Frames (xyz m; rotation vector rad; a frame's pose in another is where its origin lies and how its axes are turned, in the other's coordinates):
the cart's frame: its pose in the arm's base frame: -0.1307 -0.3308 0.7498 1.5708 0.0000 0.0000
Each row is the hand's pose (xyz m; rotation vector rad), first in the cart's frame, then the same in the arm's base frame.
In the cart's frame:
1: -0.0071 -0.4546 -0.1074 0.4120 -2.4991 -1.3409
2: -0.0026 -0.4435 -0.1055 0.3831 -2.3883 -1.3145
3: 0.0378 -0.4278 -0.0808 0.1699 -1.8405 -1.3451
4: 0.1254 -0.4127 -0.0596 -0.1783 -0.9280 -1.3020
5: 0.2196 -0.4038 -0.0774 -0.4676 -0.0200 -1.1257
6: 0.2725 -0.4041 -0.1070 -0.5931 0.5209 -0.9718
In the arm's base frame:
1: -0.1378 -0.2234 0.2952 -0.6202 0.8873 2.9417
2: -0.1333 -0.2253 0.3063 0.7142 -0.8292 -2.8593
3: -0.0929 -0.2500 0.3220 0.9311 -0.3805 -2.4467
4: -0.0053 -0.2712 0.3371 1.0286 0.2807 -1.6736
5: 0.0889 -0.2534 0.3460 0.9329 0.8069 -0.8361
6: 0.1418 -0.2238 0.3457 0.8174 1.0717 -0.3237

